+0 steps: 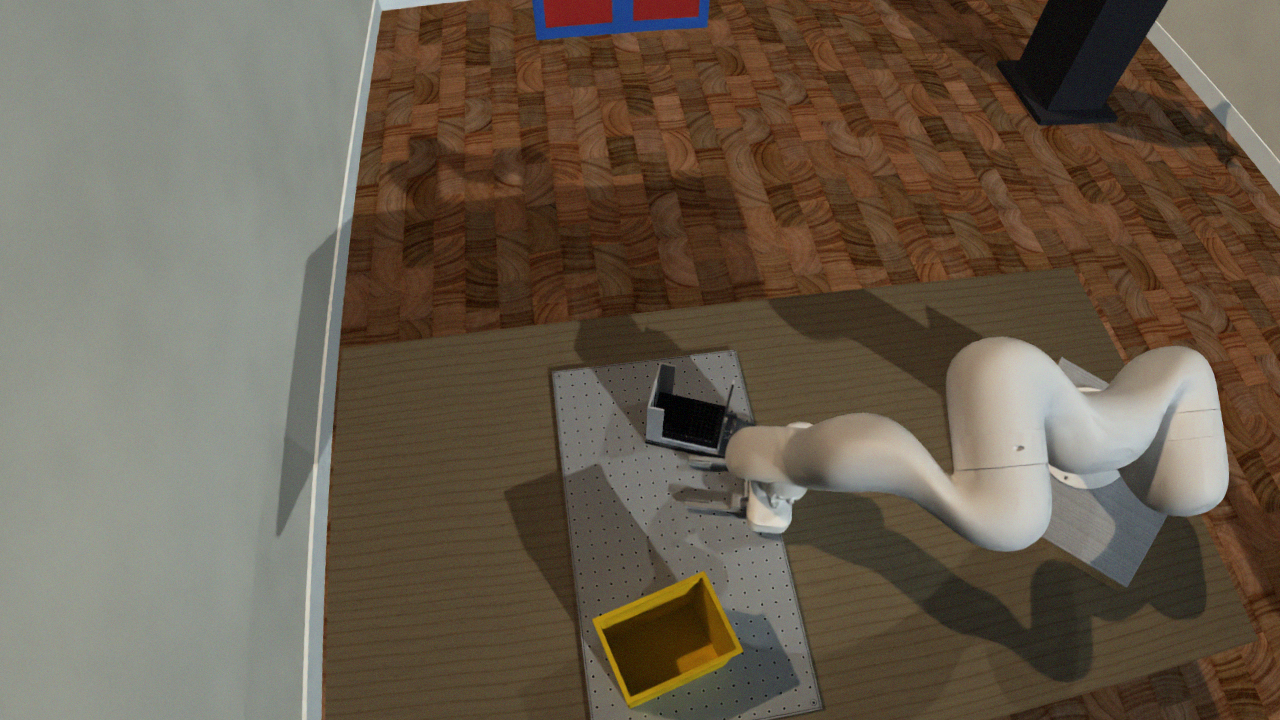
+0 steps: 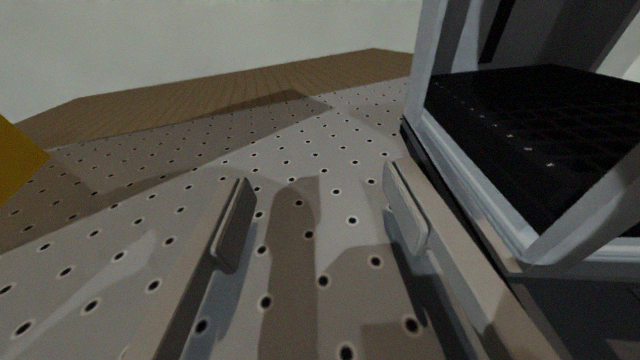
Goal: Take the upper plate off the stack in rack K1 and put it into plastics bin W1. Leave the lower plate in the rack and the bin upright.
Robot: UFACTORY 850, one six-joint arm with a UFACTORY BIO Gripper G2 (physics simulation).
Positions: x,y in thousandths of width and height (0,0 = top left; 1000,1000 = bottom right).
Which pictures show the black well plate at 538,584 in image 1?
Image 1 and image 2: all of them.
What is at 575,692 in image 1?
The gripper.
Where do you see a yellow bin W1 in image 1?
At 516,892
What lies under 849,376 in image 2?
A black well plate.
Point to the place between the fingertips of the gripper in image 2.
At 495,501
